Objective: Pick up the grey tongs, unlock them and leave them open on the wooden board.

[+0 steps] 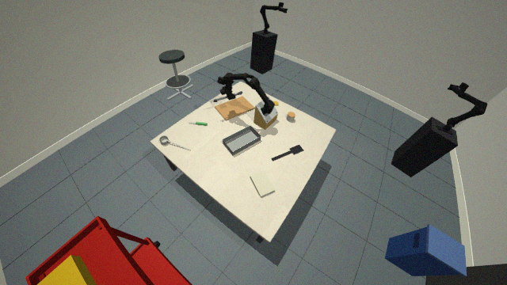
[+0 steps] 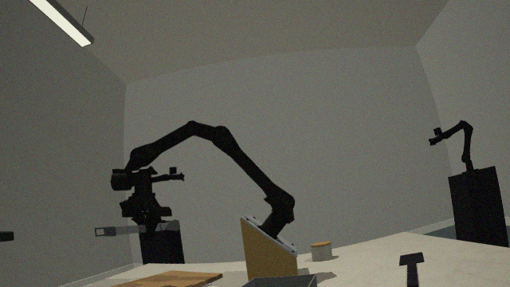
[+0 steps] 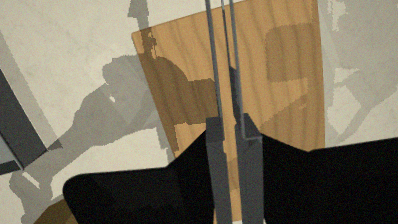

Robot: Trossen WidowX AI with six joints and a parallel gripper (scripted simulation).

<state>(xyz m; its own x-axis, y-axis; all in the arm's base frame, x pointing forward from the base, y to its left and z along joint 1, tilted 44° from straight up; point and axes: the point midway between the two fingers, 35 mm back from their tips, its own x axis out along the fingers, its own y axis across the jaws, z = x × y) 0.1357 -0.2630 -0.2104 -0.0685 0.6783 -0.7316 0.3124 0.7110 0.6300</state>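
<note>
My gripper tip is 9 cm past the wooden board, 2 cm to the left of it and 16 cm above it. Round my gripper tip: small jar (40 cm behind, 50 cm to the left, 13 cm below); then grey roasting tin (18 cm ahead, 36 cm to the left, 14 cm below); then green-handled tool (34 cm ahead, 10 cm to the right, 16 cm below).
</note>
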